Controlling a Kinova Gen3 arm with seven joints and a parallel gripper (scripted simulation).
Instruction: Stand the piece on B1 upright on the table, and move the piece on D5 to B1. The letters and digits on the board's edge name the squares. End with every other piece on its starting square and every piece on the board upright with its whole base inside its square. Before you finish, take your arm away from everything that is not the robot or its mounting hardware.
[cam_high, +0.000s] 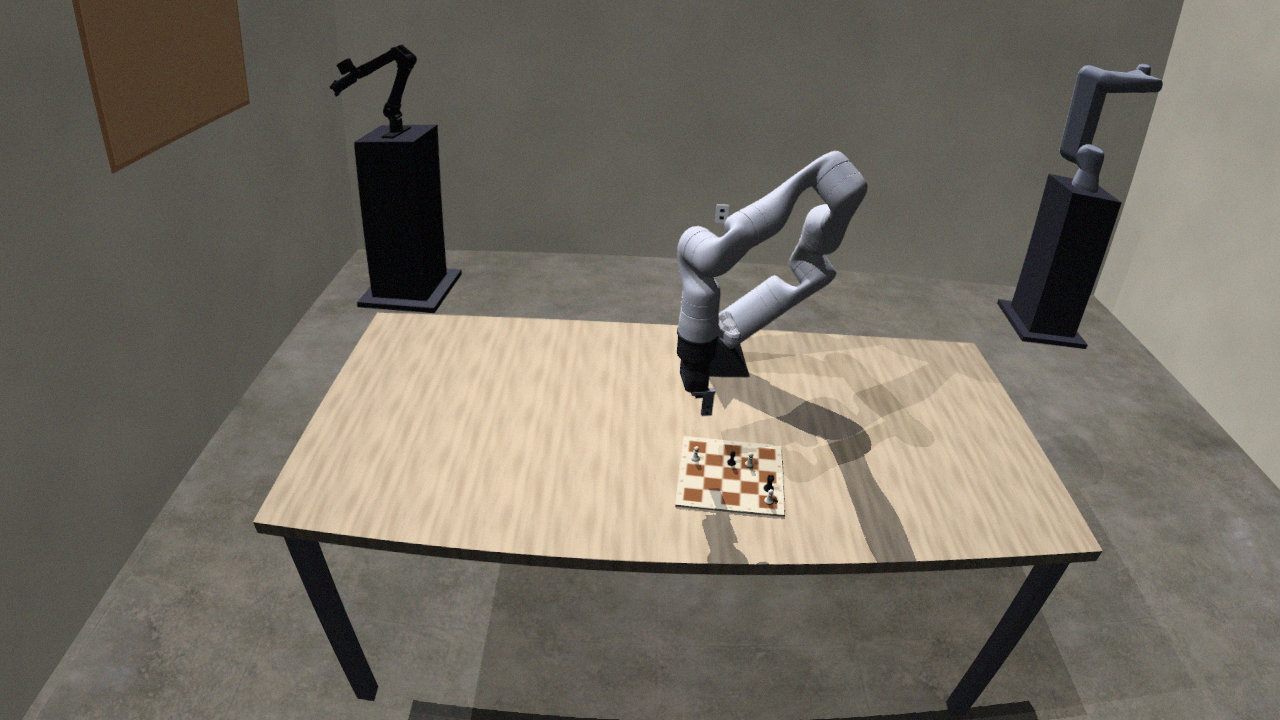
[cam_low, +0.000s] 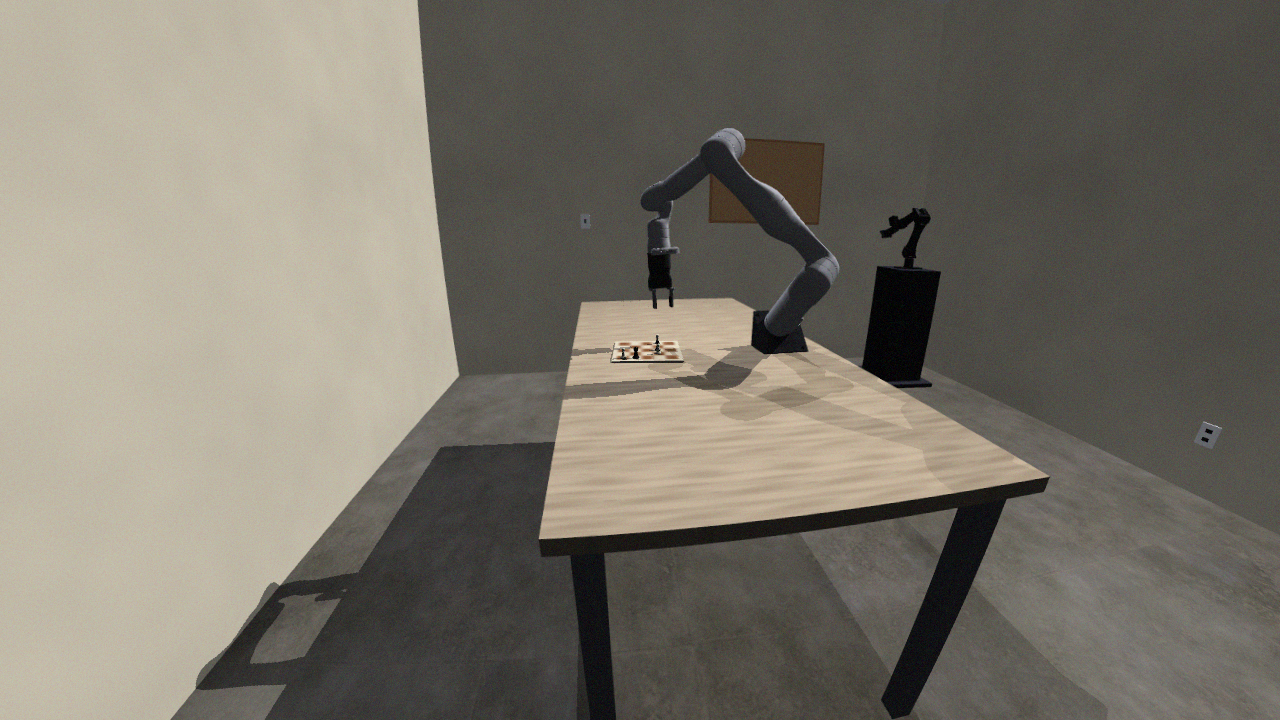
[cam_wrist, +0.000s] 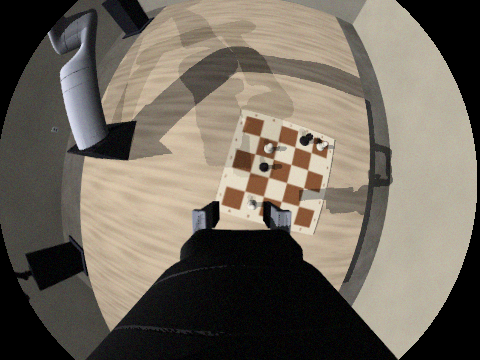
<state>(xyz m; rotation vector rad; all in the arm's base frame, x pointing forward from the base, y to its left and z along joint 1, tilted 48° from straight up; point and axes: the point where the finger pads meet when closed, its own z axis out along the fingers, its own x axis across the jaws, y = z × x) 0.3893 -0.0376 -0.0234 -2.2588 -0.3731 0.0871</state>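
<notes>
Now: hand 60 mm short of the chessboard, 70 mm to the right of it and 150 mm above it.
</notes>
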